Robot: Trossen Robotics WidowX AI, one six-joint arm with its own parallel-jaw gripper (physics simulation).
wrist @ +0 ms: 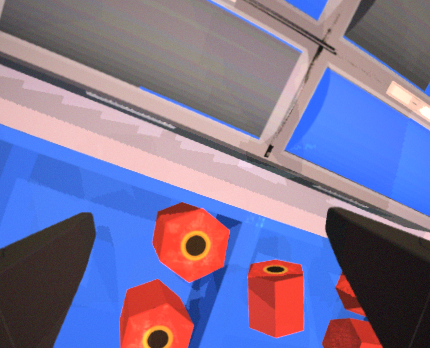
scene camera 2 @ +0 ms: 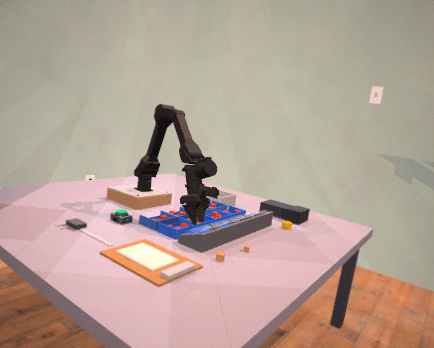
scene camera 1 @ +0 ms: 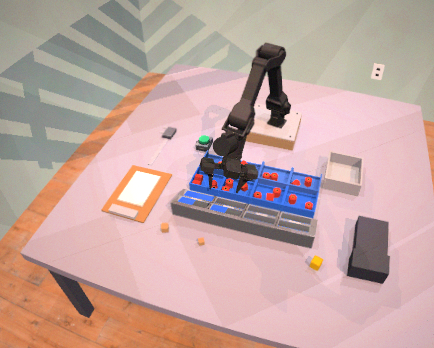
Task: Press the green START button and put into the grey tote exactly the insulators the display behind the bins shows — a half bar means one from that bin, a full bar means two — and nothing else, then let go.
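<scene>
The green START button point(scene camera 1: 204, 139) point(scene camera 2: 121, 213) sits left of the blue bins point(scene camera 1: 320, 192) point(scene camera 2: 172, 234). My gripper point(scene camera 1: 225, 190) point(scene camera 2: 196, 221) point(wrist: 212, 221) is open and empty, low over the front-row bins at the left end. In the wrist view two red insulators, one point(wrist: 168, 242) nearer the display and one point(wrist: 150, 300) below it, lie between the fingertips; another point(wrist: 263, 305) lies across the divider. Two more are partly hidden by the right finger. The display point(scene camera 1: 250, 227) point(scene camera 2: 230, 235) shows one full and one half blue bar in its leftmost column and a half bar in the second. The grey tote point(scene camera 1: 343, 186) looks empty.
A black block point(scene camera 1: 370, 250) point(scene camera 2: 285, 212) stands right of the display. An orange clipboard point(scene camera 1: 112, 200) point(scene camera 2: 145, 275) lies at the left. A yellow cube point(scene camera 1: 316, 262) point(scene camera 2: 286, 225) and two small orange cubes point(scene camera 1: 164, 227) point(scene camera 1: 201, 241) lie in front of the display.
</scene>
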